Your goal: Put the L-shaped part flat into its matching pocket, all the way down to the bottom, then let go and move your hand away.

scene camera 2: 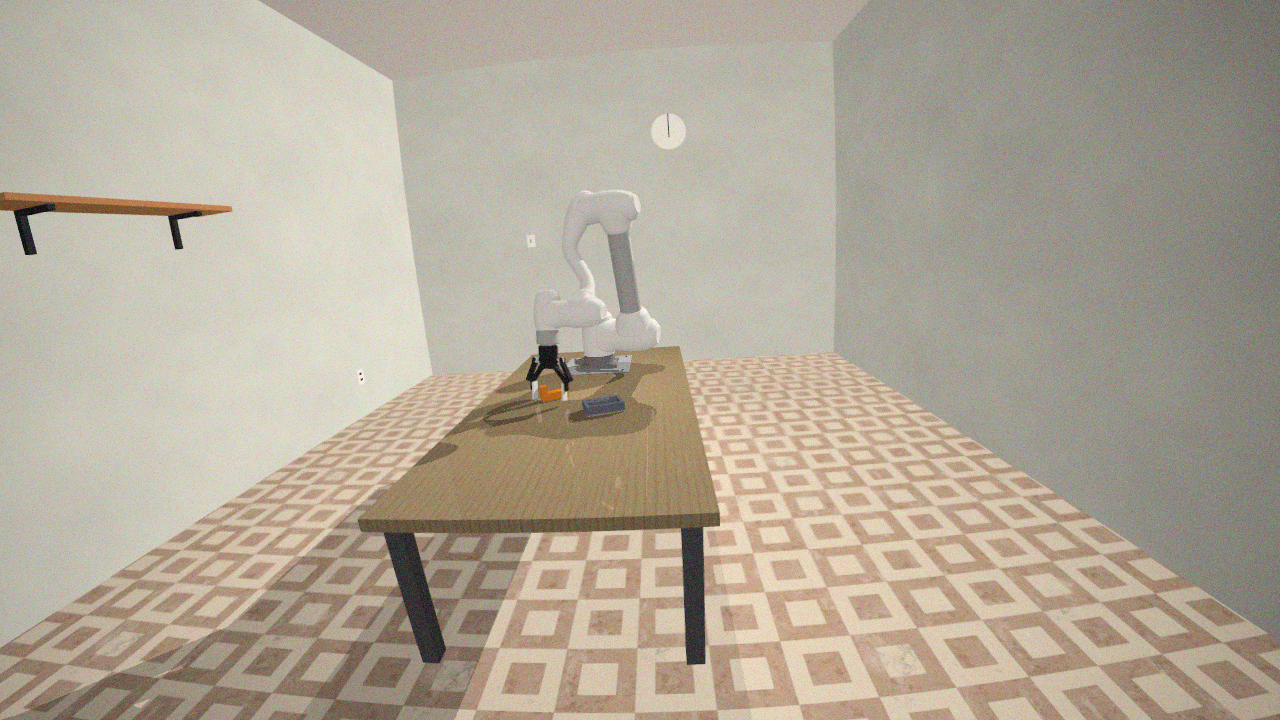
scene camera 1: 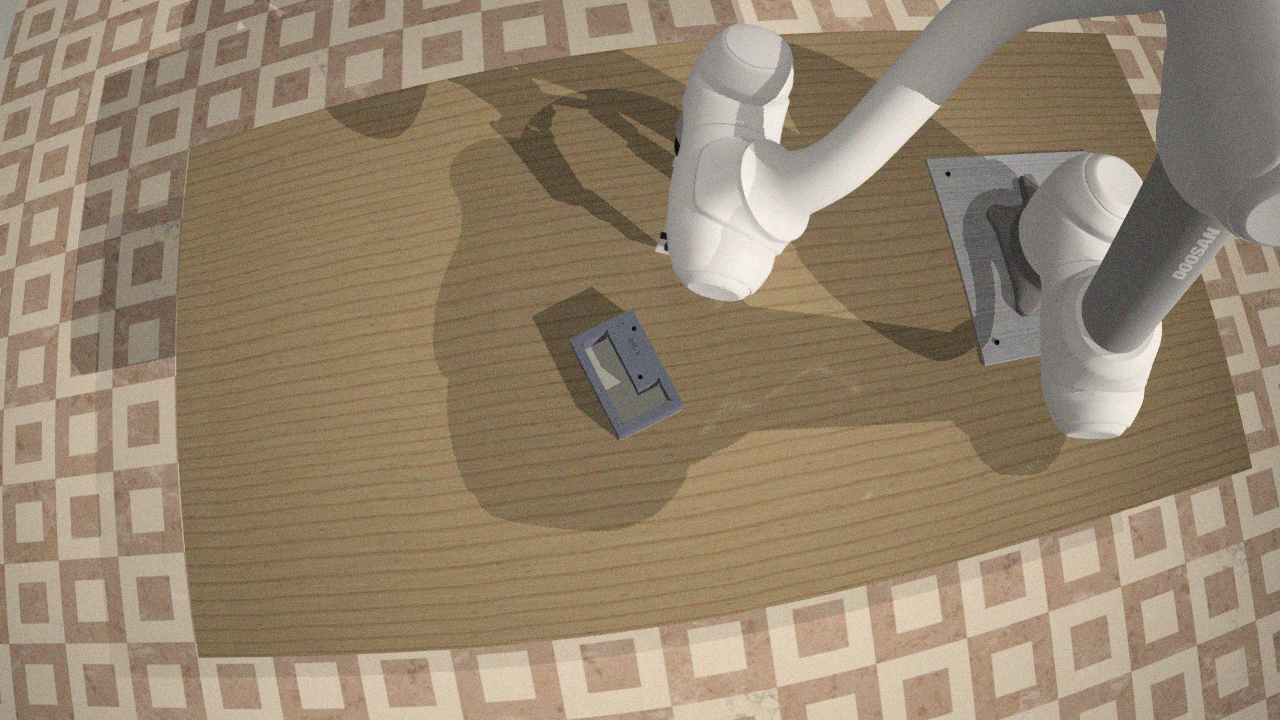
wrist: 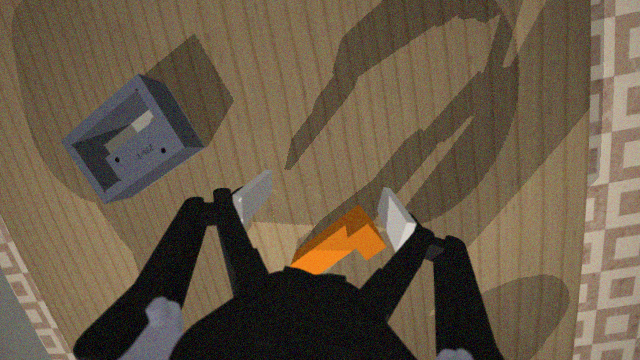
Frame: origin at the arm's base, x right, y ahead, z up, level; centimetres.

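Seen in the pictures: gripper, fingertip midpoint: [scene camera 2: 549, 399] [wrist: 325, 190]; arm's base, link origin: [scene camera 2: 600, 364] [scene camera 1: 1046, 255].
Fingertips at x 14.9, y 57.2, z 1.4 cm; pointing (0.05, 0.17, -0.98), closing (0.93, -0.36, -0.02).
Pixels of each thing's middle, then the offset from my fingertips to it. Level surfaces: height alone.
- orange L-shaped part, body centre: [wrist: 332, 249] [scene camera 2: 554, 391] dx -0.6, dy -6.9, dz +1.2 cm
- blue-grey block, body centre: [scene camera 1: 625, 374] [wrist: 135, 144] [scene camera 2: 603, 405] dx -22.0, dy +10.6, dz +0.0 cm
- wooden table, surface height: dz -1.9 cm
The orange L-shaped part [scene camera 2: 548, 395] [wrist: 327, 255] appears to stand on its edge on the table, its short arm pointing up. In scene camera 1 it does not show, the arm being over that area. My gripper [scene camera 2: 549, 391] [wrist: 325, 190] is open and empty, pointing down, with its pale fingertips wide apart on either side of the part in scene camera 2. In the wrist view the gripper body hides the part's near end. The blue-grey block [scene camera 1: 648, 358] [scene camera 2: 603, 406] [wrist: 140, 155] with the empty L-shaped pocket lies apart from the part, its pocket facing up.
The wooden table [scene camera 1: 358, 447] [scene camera 2: 537, 474] carries everything, and the arm's metal base plate [scene camera 1: 962, 188] is at its right end in scene camera 1. Arm shadows cross the table. A wall shelf [scene camera 2: 116, 207] is at the left in scene camera 2.
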